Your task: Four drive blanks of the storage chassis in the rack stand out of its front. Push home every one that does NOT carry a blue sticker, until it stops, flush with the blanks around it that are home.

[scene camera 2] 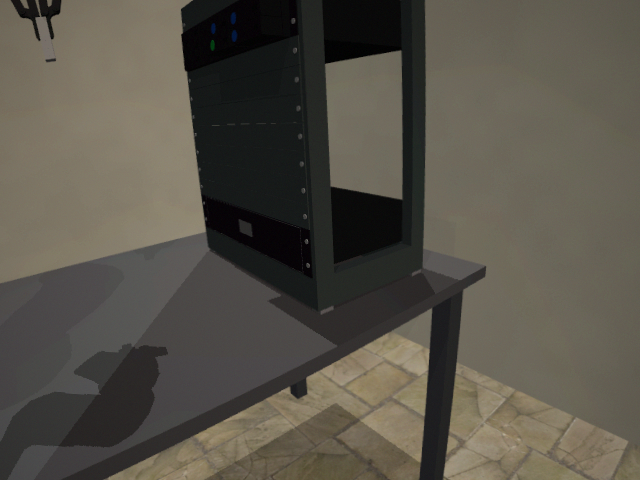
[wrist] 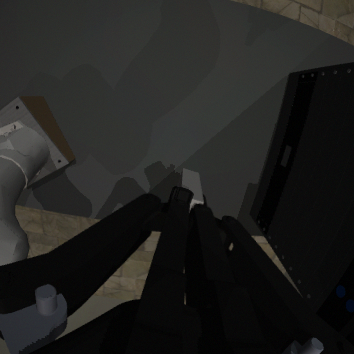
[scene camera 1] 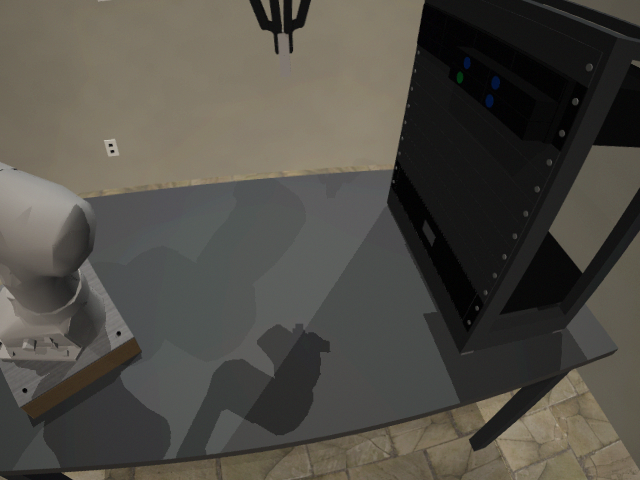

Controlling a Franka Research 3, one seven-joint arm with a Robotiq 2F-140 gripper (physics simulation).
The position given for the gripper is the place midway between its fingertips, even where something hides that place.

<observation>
In view: the gripper (wrist: pixel 185 182) and a rack (scene camera 1: pixel 502 110).
The rack shows as well in scene camera 2 (scene camera 2: pixel 268 205) and in the wrist view (wrist: pixel 296 206).
</observation>
